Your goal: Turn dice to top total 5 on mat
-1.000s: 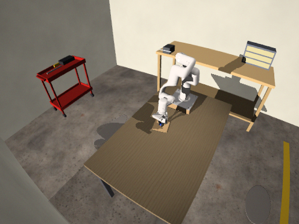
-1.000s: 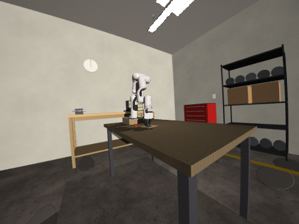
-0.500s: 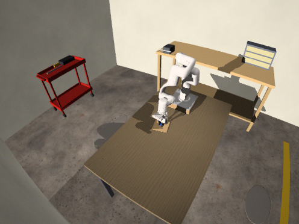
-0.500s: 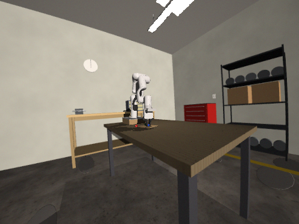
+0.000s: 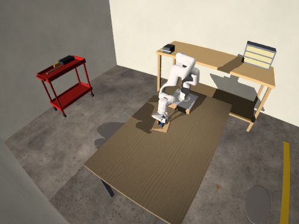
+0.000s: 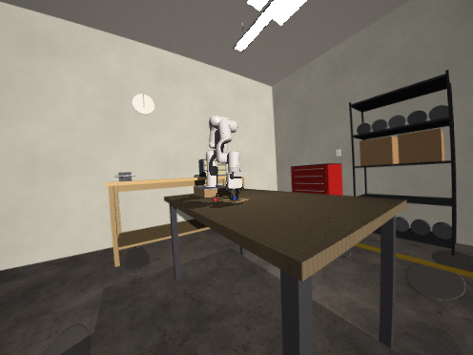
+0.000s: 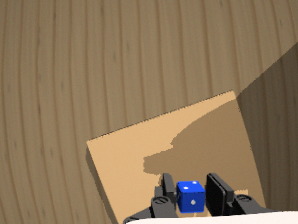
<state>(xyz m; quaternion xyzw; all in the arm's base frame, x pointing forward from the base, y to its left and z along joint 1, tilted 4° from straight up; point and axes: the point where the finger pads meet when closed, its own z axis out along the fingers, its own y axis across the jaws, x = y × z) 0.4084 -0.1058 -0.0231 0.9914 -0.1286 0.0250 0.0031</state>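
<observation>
My gripper is now 1 cm above the blue die. Round my hand: tan mat (2 cm below); red die (10 cm behind, 8 cm to the right, 2 cm below); green die (5 cm behind, 1 cm to the left, 1 cm below).
</observation>
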